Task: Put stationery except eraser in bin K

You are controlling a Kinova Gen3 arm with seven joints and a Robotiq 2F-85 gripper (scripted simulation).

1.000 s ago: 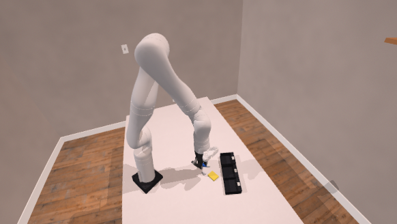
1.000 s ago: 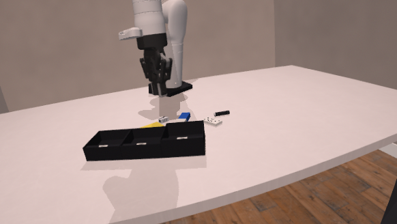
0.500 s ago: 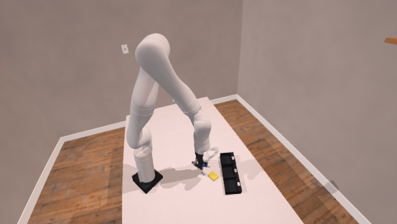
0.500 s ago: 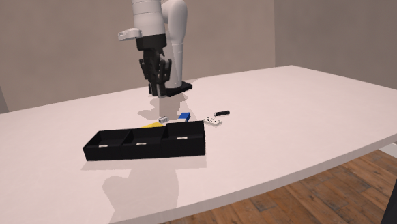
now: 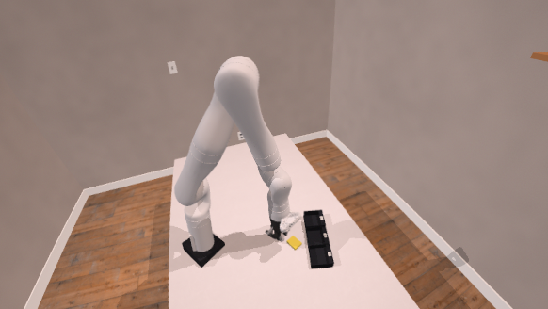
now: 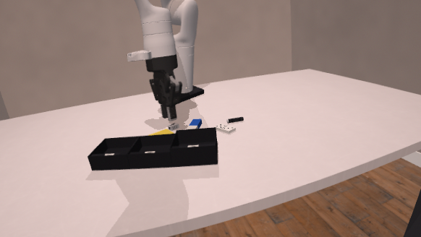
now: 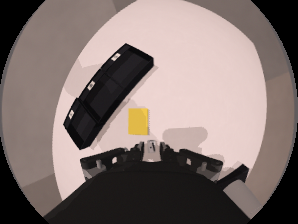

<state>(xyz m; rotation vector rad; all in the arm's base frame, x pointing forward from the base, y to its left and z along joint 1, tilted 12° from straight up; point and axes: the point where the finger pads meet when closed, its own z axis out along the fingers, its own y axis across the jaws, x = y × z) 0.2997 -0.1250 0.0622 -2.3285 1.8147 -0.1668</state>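
My hand is 40 mm above the white-grey thing. Also, from my hand: blue block: 40 mm ahead, 50 mm to the left, 40 mm below; then white domino: 80 mm ahead, 110 mm to the left, 40 mm below; then yellow pad: 40 mm ahead, 30 mm to the right, 40 mm below.
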